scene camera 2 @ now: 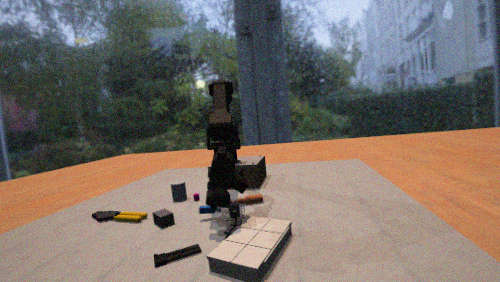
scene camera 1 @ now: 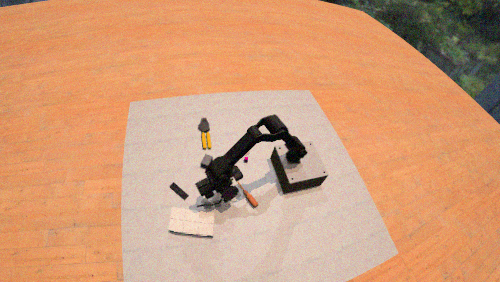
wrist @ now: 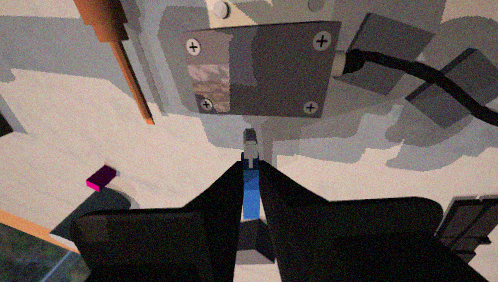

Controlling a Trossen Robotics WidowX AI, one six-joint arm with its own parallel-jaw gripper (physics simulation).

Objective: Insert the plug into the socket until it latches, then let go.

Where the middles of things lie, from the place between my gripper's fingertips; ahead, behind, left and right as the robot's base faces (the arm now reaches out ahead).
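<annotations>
There's the blue plug [wrist: 251, 201], and my hand is 1 cm short of it and 1 cm to the left of it. Counting from my hand, the dark cube [wrist: 255, 247] is 7 cm ahead, 14 cm to the right and 1 cm below. The socket [wrist: 262, 65] is 3 cm behind my hand, 6 cm to the left of it and 1 cm below it, and the orange-handled screwdriver [wrist: 109, 28] is 4 cm to the left of my hand, 12 cm behind it and 1 cm below it.
</annotations>
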